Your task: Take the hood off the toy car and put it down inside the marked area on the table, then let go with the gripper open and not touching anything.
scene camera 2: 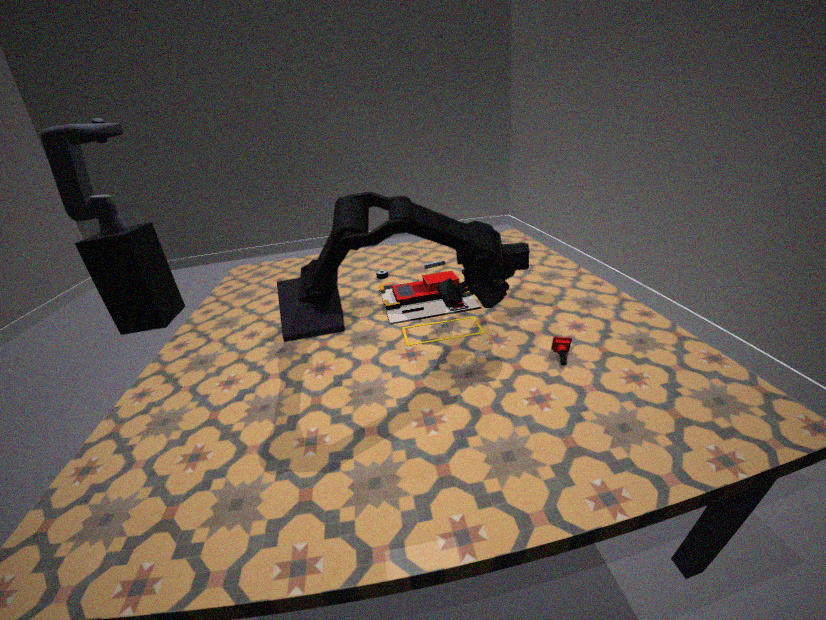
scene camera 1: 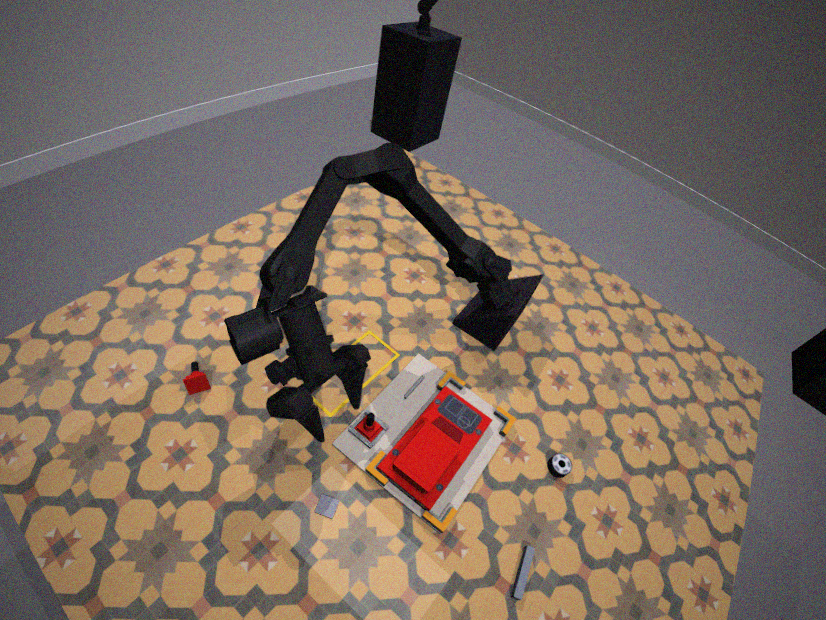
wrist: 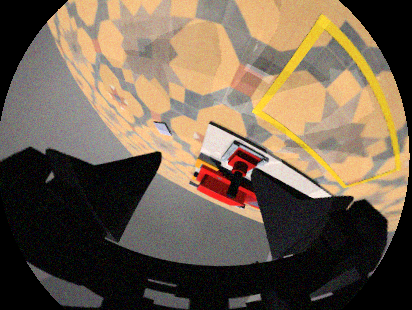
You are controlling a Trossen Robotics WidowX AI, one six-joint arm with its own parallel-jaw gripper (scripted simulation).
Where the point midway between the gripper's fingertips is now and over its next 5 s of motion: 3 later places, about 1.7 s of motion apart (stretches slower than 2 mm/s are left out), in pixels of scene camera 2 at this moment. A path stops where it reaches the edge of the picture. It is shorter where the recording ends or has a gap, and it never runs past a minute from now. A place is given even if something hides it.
The gripper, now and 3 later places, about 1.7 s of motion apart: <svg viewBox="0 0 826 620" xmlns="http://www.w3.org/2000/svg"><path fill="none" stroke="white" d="M474 292L440 264L440 276L440 280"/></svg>
